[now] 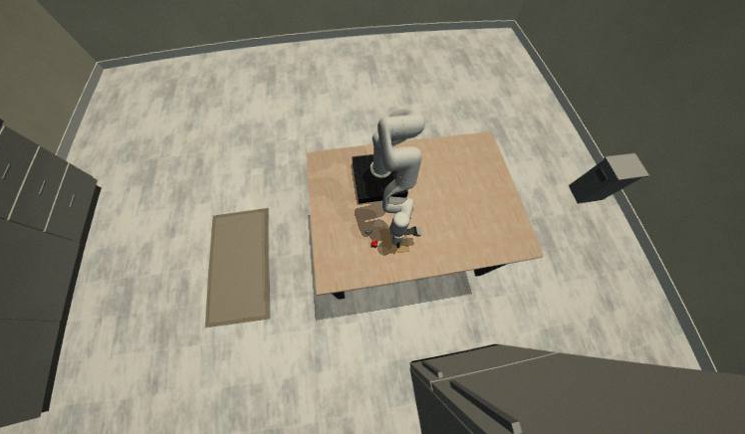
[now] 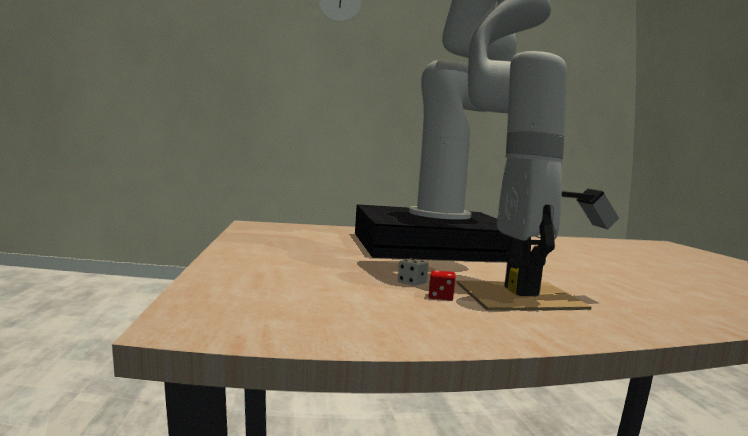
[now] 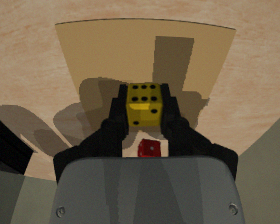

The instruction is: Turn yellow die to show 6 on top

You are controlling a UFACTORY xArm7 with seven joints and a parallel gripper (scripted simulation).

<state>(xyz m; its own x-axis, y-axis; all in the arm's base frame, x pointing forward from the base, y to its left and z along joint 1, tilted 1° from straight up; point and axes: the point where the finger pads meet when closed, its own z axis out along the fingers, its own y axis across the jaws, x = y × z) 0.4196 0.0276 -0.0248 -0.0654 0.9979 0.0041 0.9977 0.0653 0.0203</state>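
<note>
Now: the yellow die 10 mm below my hand. Also, from my hand: white die 130 mm to the right, 60 mm behind, 10 mm below; then red die 110 mm to the right, 10 mm below, 10 mm ahead; then tan mat 20 mm below.
</note>
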